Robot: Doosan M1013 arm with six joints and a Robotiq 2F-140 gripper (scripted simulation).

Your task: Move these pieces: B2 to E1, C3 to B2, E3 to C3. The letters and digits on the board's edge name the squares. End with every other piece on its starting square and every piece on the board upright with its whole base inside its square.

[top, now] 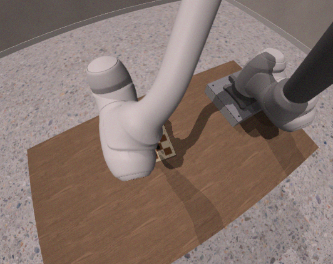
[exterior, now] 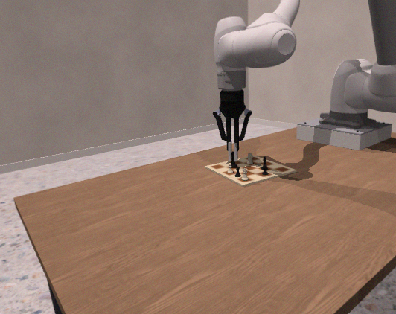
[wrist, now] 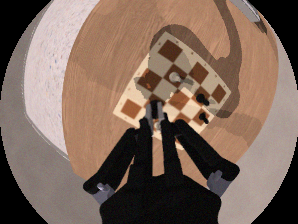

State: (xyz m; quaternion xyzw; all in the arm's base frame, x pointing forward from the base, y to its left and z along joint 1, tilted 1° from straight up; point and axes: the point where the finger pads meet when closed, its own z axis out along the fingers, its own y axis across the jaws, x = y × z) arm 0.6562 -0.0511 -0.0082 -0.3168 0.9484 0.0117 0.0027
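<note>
Right now the tall black piece is 3 cm below my hand. Round my hand: chessboard (6 cm below, 4 cm to the left, 3 cm behind).
</note>
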